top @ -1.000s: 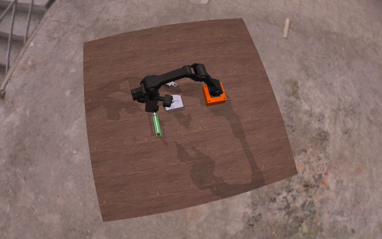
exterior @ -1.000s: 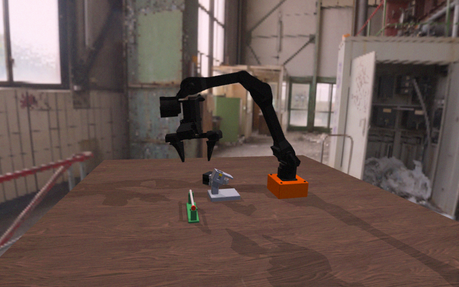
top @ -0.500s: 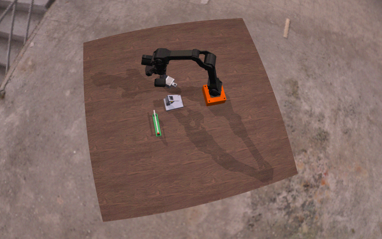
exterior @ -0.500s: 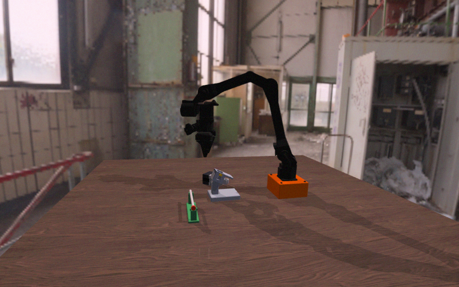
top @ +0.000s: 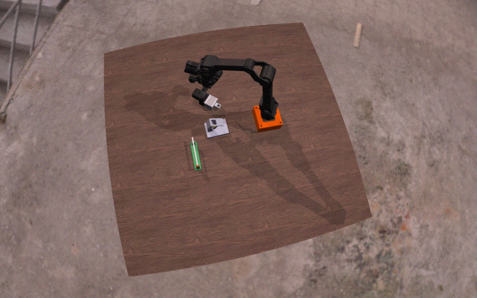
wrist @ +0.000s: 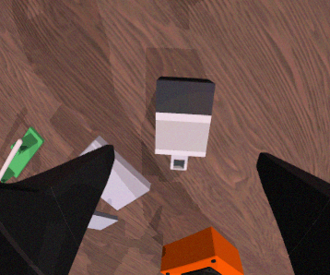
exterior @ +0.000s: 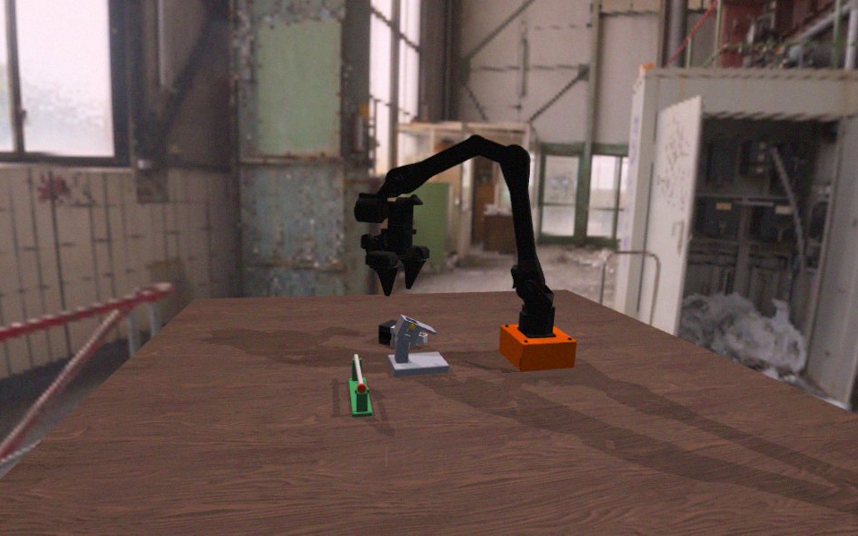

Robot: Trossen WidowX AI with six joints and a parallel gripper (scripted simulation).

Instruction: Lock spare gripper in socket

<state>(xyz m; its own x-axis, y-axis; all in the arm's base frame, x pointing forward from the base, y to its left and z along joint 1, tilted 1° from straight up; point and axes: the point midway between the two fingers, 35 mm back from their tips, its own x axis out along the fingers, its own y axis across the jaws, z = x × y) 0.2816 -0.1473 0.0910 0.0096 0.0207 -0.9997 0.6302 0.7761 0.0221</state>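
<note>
Now: gripper tip 2 cm past the spare gripper, 1 cm to the right of it and 10 cm above it. Round my gripper tip: grey mount 1 cm behind, 16 cm to the left, 7 cm below; then green stand 10 cm ahead, 28 cm to the left, 10 cm below.
</note>
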